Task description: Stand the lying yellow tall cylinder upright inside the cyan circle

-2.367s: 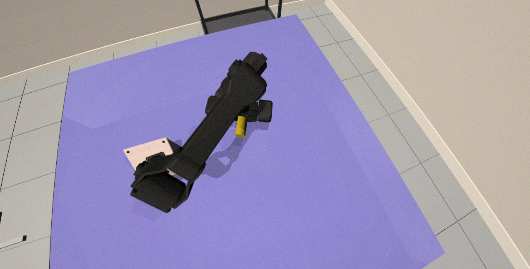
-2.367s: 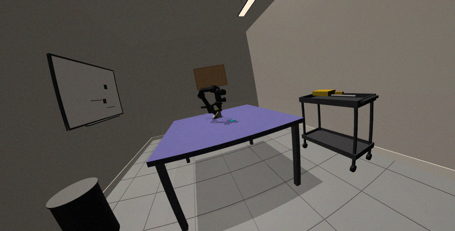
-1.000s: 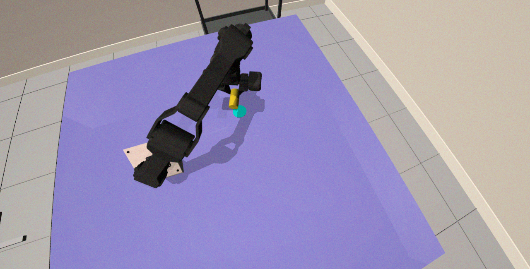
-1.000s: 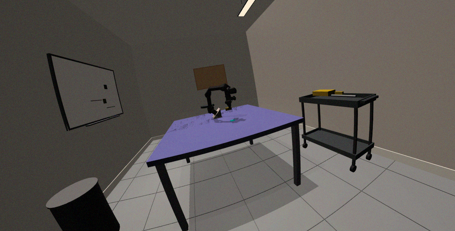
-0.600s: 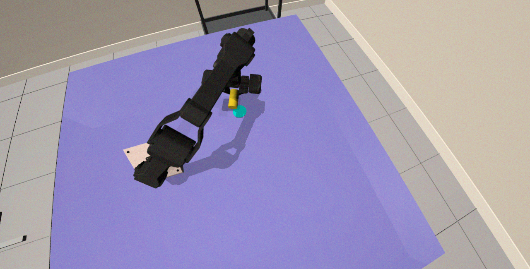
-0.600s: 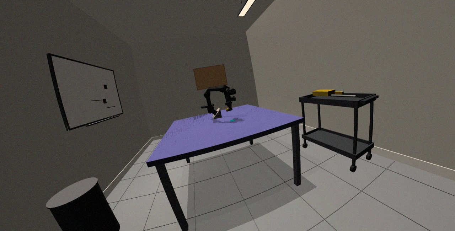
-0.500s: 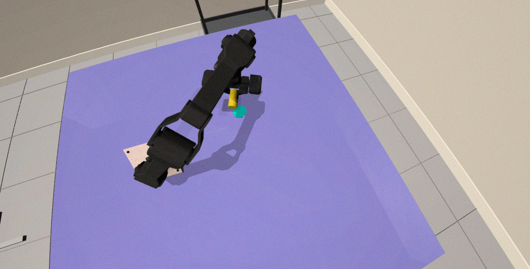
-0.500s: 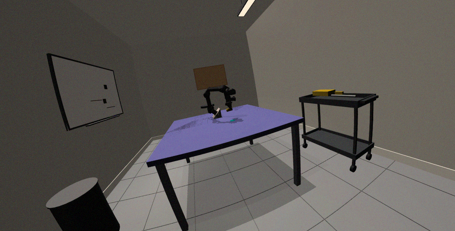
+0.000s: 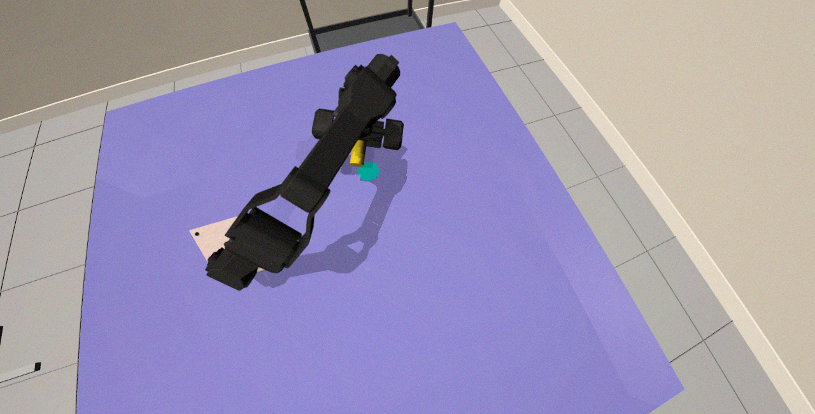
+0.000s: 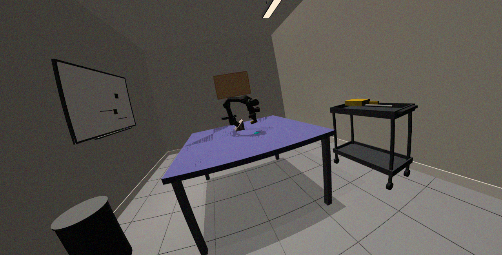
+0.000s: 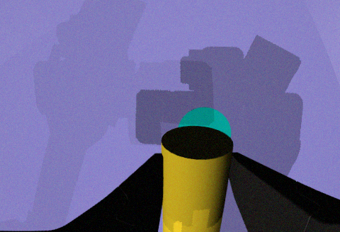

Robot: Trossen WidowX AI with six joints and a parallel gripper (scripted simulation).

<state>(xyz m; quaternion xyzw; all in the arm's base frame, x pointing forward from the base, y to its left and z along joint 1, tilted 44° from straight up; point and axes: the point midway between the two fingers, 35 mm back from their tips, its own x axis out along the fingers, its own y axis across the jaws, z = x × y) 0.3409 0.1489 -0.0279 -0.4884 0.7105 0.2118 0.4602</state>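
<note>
The cyan circle is 20 mm to the right of my gripper tip and 120 mm below it. Round my gripper tip: yellow tall cylinder: 10 mm behind, 20 mm to the right, 10 mm below.
</note>
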